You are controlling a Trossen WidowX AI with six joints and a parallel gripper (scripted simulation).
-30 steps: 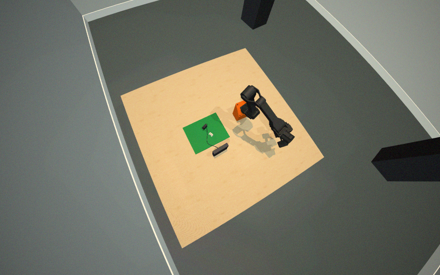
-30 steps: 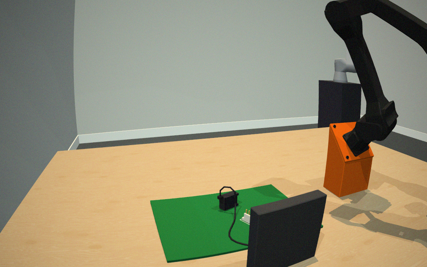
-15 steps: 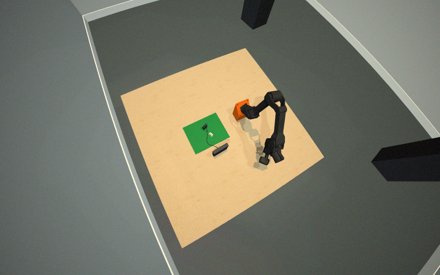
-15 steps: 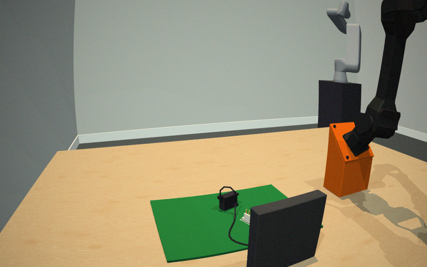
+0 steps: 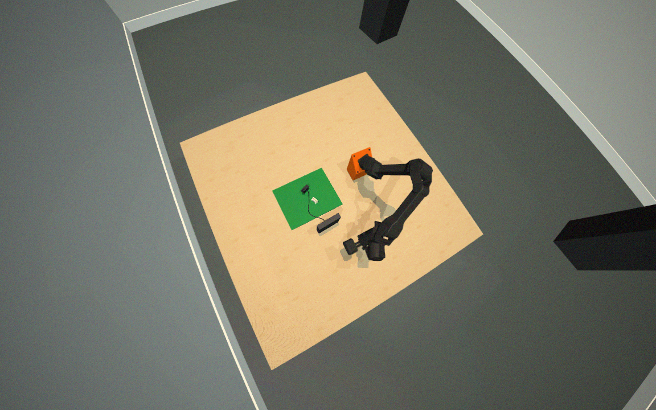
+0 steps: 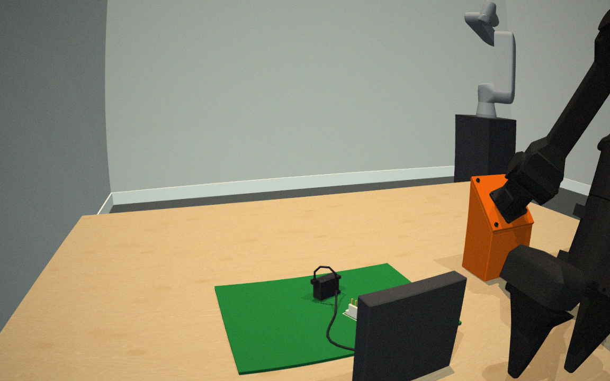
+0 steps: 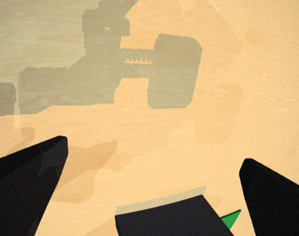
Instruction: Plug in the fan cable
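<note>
My gripper tip is 380 mm to the left of the black plug, 60 mm above it and 20 mm short of it. Also, from my gripper tip: green board 340 mm to the right, 90 mm below, 30 mm ahead; black fan 160 mm to the right, 40 mm ahead, 20 mm below.
</note>
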